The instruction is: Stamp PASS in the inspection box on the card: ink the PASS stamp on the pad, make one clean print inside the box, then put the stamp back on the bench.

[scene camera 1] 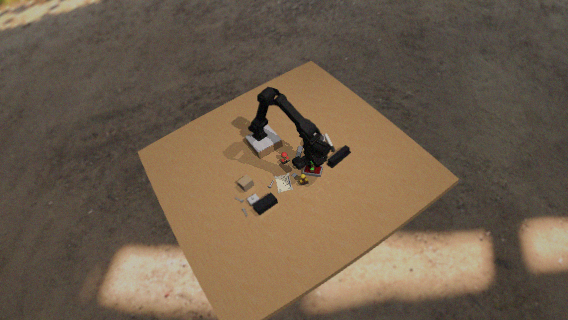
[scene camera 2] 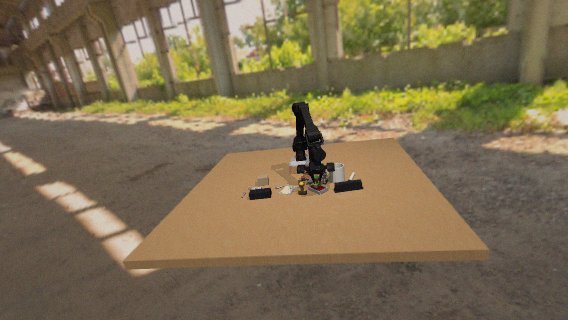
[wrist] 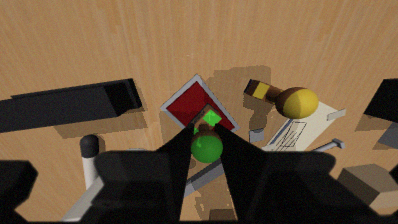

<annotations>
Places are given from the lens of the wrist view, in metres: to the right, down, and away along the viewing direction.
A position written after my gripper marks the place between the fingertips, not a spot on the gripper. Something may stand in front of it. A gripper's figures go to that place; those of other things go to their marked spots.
my gripper (wrist: 204, 127): 0.01, 0.02, 0.12
green-knobbed stamp (wrist: 206, 145): 0.01, 0.02, 0.07
yellow-knobbed stamp (wrist: 294, 103): 0.07, -0.01, 0.08
white card (wrist: 295, 134): 0.15, 0.04, 0.17
The marked spots on the green-knobbed stamp and the white card are 0.18 m apart.
</annotations>
